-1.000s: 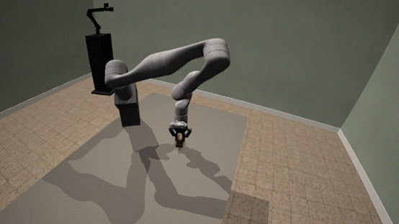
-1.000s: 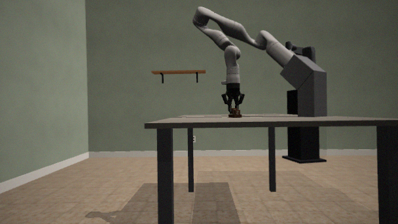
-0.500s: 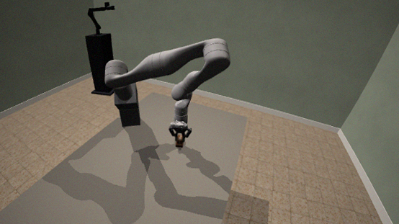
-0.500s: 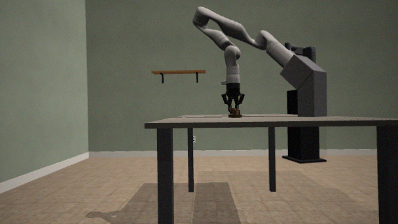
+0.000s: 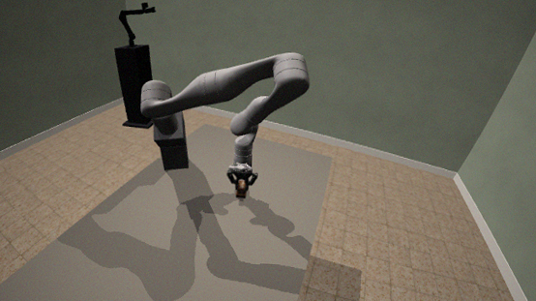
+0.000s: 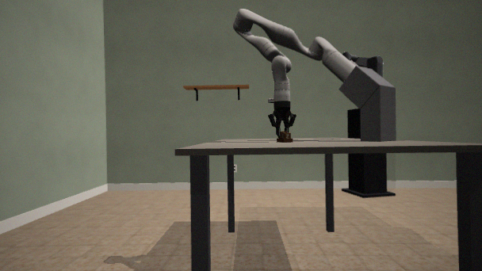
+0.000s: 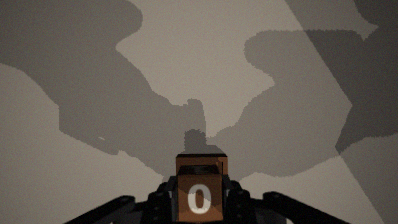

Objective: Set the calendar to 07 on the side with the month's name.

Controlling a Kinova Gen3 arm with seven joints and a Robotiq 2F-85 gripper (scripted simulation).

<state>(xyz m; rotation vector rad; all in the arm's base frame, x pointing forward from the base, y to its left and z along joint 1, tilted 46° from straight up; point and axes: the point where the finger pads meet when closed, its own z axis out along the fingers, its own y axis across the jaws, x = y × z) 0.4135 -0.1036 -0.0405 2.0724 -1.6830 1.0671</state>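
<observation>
Right now my hand is 40 mm above the calendar tray and 20 mm to the right of it.
</observation>
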